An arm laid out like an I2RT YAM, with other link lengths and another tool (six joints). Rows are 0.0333 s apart.
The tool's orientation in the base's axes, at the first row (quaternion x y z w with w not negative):
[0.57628, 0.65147, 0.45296, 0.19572]
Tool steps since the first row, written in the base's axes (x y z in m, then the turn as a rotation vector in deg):
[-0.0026, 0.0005, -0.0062, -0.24, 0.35, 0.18]
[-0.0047, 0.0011, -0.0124, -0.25, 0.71, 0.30]
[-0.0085, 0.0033, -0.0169, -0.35, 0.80, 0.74]
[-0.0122, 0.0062, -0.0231, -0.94, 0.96, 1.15]
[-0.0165, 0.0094, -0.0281, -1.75, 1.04, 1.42]
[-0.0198, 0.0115, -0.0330, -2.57, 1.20, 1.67]
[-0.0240, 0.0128, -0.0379, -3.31, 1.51, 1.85]
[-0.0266, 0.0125, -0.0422, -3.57, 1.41, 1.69]
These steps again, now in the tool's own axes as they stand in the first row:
[-0.0005, -0.0066, 0.0013, 0.44, -0.02, -0.15]
[-0.0011, -0.0129, 0.0031, 0.80, 0.05, -0.09]
[0.0008, -0.0189, 0.0033, 1.03, 0.34, -0.36]
[0.0027, -0.0263, 0.0046, 1.44, 0.33, -0.97]
[0.0055, -0.0331, 0.0050, 1.80, 0.08, -1.71]
[0.0070, -0.0391, 0.0057, 2.23, -0.20, -2.42]
[0.0080, -0.0456, 0.0055, 2.75, -0.50, -2.97]
[0.0072, -0.0506, 0.0055, 2.69, -0.77, -3.13]

